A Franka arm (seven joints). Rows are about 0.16 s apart.
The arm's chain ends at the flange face. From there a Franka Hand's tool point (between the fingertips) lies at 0.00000 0.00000 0.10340 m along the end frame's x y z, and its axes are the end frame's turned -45 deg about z.
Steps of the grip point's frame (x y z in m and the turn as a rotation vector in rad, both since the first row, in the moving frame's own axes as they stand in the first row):
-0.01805, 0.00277, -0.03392, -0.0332, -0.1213, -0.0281
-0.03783, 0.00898, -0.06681, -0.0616, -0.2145, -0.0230
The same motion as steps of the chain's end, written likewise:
-0.00454, 0.00337, -0.03310, -0.1092, -0.0623, -0.0281
-0.00955, 0.01295, -0.06425, -0.1952, -0.1081, -0.0230

